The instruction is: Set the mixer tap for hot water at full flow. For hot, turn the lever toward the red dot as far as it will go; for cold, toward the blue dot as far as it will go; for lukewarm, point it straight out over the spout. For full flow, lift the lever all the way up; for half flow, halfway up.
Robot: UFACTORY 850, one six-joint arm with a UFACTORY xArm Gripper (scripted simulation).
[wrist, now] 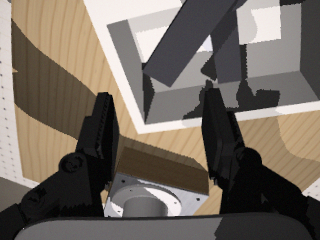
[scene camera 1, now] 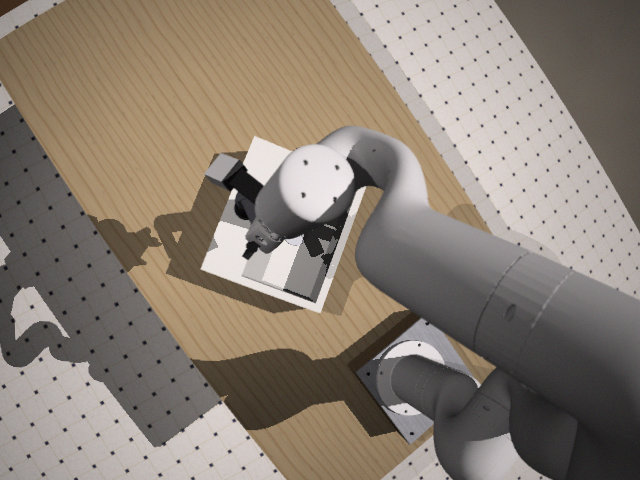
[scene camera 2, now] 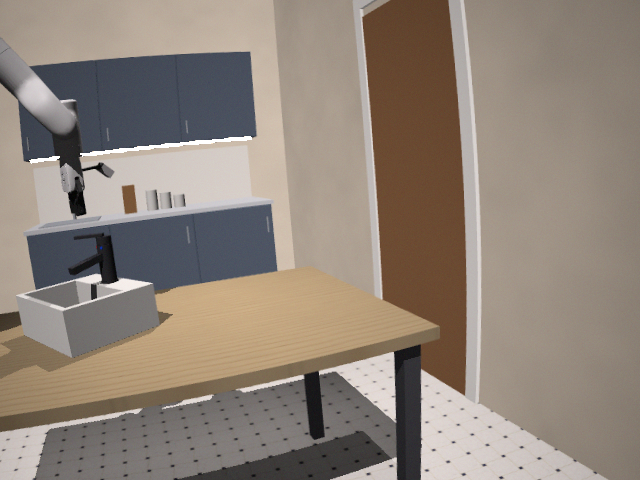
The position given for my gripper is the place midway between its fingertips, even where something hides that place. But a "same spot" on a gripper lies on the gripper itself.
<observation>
My gripper shows in the wrist view, in scene camera 1 (262, 227) and in scene camera 2. One and the same spot on my gripper: (wrist: 82, 175) is (scene camera 2: 76, 194).
</observation>
